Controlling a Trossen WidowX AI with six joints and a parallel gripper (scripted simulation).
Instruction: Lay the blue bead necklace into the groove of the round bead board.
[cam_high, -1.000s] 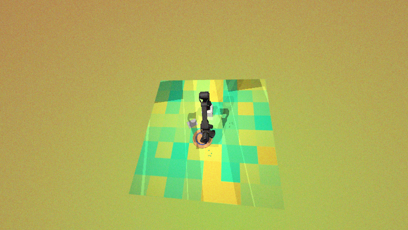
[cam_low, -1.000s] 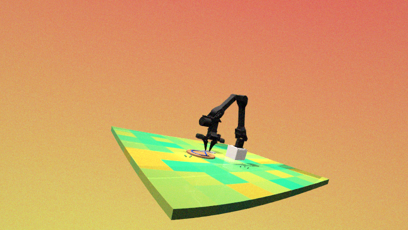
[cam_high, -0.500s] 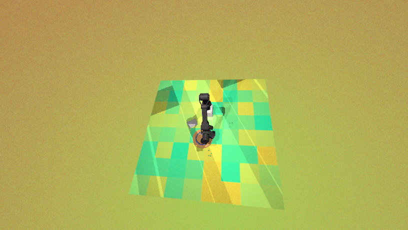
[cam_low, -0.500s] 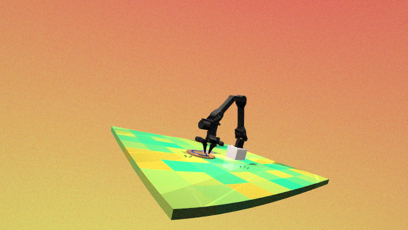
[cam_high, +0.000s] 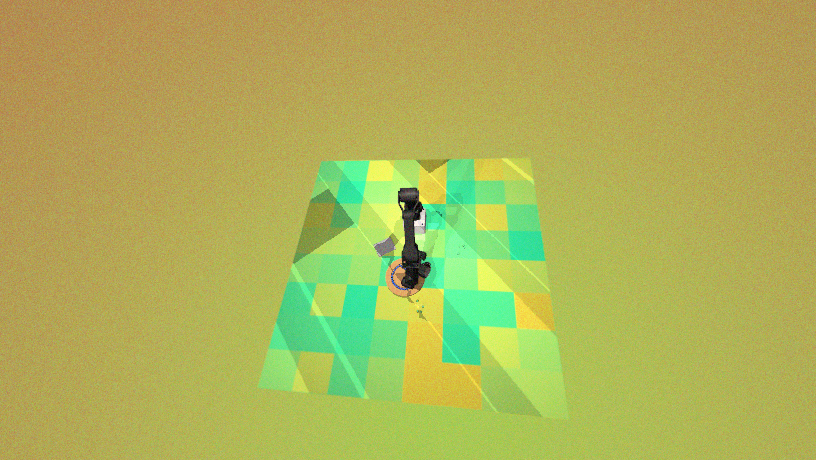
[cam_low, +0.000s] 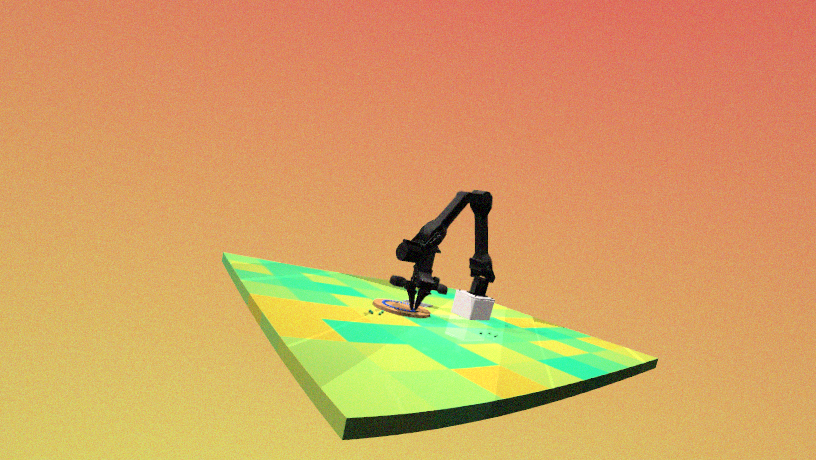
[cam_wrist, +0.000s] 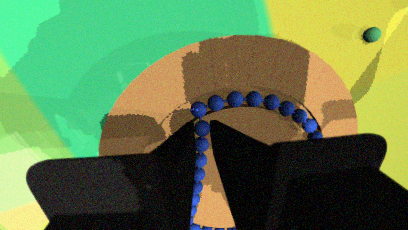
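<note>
The round bead board is 5 cm to the right of my gripper tip and 1 cm below it. From my gripper tip the other things lie so: flat grey piece (17 cm behind, 16 cm to the right, 1 cm below).
</note>
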